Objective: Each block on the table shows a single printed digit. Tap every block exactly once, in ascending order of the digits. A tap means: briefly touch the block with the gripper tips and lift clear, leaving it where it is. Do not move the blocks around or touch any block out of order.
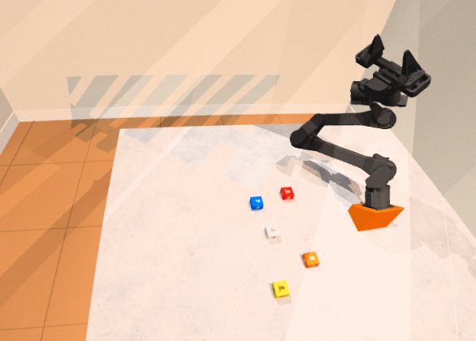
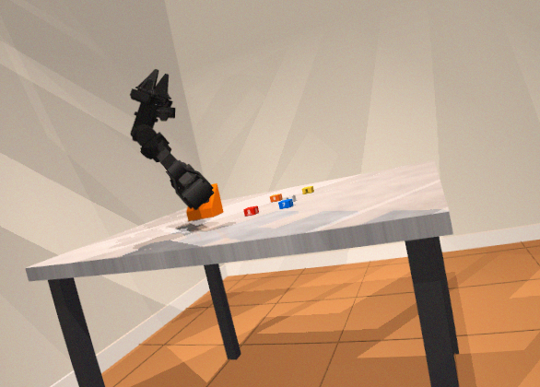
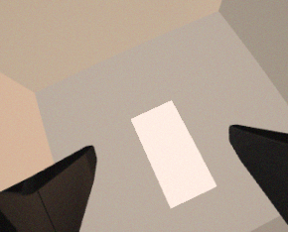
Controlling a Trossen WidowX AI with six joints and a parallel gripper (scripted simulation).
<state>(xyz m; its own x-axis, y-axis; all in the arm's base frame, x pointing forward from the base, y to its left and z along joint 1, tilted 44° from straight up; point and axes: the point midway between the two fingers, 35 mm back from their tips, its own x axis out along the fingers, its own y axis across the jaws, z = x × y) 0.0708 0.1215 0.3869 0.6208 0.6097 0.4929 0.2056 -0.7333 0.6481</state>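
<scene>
My gripper tip is 45 cm above the white block, 25 cm short of it and 16 cm to the right of it. Also, from my gripper tip: orange block: 45 cm below, 26 cm to the left, 17 cm ahead; blue block: 45 cm below, 26 cm ahead, 6 cm to the left; red block: 45 cm below, 16 cm ahead, 5 cm to the left.
</scene>
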